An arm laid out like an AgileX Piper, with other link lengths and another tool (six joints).
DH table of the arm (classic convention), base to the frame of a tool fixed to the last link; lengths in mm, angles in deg. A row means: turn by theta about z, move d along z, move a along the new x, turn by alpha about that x. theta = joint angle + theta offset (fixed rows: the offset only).
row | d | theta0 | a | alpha
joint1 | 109.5 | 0 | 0 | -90
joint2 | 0 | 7.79 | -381.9 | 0
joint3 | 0 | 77.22 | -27.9 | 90
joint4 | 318.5 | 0 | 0 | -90
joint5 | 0 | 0 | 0 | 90
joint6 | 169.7 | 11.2 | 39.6 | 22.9
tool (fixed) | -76.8 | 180 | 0 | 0
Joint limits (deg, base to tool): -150..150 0..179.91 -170..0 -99.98..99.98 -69.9..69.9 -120..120
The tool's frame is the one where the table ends.
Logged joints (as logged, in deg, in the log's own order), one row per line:
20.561 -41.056 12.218 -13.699 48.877 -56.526
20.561 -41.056 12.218 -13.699 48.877 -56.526
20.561 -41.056 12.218 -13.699 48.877 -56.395
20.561 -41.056 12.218 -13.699 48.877 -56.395
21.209 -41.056 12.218 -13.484 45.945 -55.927
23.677 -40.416 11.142 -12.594 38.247 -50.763
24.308 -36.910 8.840 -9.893 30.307 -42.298
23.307 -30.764 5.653 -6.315 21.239 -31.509
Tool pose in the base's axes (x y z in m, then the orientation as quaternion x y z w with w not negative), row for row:
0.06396 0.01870 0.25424 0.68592 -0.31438 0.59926 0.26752
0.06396 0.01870 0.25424 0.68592 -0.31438 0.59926 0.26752
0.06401 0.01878 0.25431 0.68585 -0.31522 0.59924 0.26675
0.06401 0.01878 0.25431 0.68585 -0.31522 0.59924 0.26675
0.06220 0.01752 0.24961 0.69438 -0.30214 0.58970 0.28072
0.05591 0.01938 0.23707 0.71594 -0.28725 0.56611 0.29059
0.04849 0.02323 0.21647 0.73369 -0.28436 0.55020 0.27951
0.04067 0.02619 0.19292 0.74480 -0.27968 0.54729 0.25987
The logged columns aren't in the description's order. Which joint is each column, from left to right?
Columns, left to right: joint5, joint1, joint2, joint3, joint4, joint6.
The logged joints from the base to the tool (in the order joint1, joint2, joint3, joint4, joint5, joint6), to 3 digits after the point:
-41.056 12.218 -13.699 48.877 20.561 -56.526
-41.056 12.218 -13.699 48.877 20.561 -56.526
-41.056 12.218 -13.699 48.877 20.561 -56.395
-41.056 12.218 -13.699 48.877 20.561 -56.395
-41.056 12.218 -13.484 45.945 21.209 -55.927
-40.416 11.142 -12.594 38.247 23.677 -50.763
-36.910 8.840 -9.893 30.307 24.308 -42.298
-30.764 5.653 -6.315 21.239 23.307 -31.509

